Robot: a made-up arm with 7 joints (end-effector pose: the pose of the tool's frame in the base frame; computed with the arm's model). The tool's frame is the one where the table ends. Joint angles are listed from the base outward.
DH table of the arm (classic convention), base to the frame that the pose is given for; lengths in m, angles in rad. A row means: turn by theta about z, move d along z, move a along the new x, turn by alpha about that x. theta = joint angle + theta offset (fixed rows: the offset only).
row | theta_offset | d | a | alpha
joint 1 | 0.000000 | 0.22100 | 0.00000 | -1.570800
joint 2 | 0.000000 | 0.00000 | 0.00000 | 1.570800
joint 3 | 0.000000 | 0.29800 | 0.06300 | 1.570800
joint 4 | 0.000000 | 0.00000 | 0.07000 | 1.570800
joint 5 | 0.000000 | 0.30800 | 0.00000 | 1.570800
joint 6 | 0.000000 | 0.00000 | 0.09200 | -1.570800
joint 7 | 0.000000 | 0.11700 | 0.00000 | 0.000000
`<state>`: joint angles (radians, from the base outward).
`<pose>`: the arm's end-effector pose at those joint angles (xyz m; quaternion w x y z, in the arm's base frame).
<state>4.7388 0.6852 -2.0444 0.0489 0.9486 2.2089 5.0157</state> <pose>-0.1085 -0.0552 0.1593 0.1815 0.0712 0.7273 -0.6581</pose>
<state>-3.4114 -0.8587 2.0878 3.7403 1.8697 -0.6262 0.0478</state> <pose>0.3109 -0.0148 0.7424 0.3777 -0.0626 0.0508 -0.9224</pose>
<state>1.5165 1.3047 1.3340 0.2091 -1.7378 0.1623 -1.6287</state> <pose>-0.2277 -0.1075 0.2086 0.5160 0.8476 -0.0927 -0.0818</pose>
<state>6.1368 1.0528 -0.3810 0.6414 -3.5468 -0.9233 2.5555</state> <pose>0.0699 -0.1376 0.0917 0.1145 -0.7427 -0.1857 0.6330</pose>
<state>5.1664 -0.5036 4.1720 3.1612 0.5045 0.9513 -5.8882</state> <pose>-0.1812 0.3068 0.8794 0.7480 -0.2131 -0.4471 0.4419</pose>
